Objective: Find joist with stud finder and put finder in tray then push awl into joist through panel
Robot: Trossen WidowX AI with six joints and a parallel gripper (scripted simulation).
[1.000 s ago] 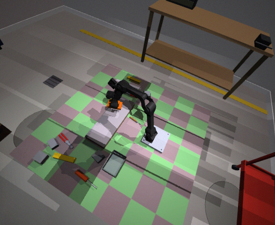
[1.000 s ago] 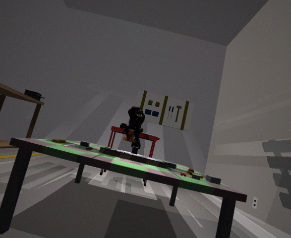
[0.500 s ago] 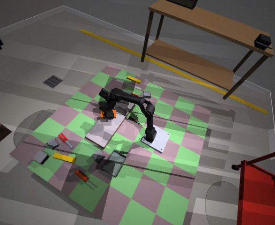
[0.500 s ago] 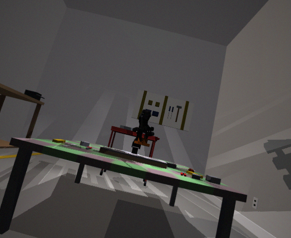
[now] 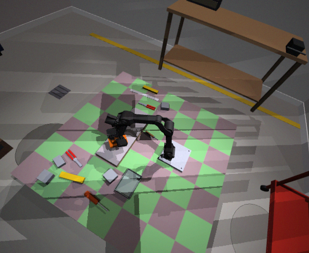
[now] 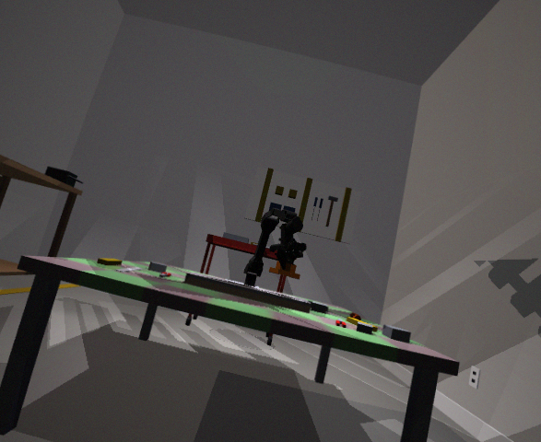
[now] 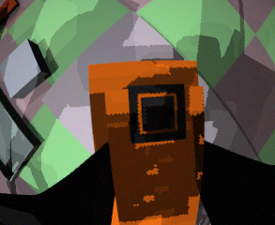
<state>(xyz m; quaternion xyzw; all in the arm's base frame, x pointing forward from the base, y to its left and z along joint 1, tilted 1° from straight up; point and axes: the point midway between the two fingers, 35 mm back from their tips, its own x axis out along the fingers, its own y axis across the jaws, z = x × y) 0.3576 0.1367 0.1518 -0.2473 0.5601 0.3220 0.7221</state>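
Now: gripper tip 20 cm past the glass-like tray, 17 cm to the right of it and 13 cm above it. Round my gripper tip: awl 24 cm to the right, 18 cm behind, 14 cm below; then ruler 62 cm to the right, 15 cm below, 11 cm ahead; then orange stud finder 2 cm above.
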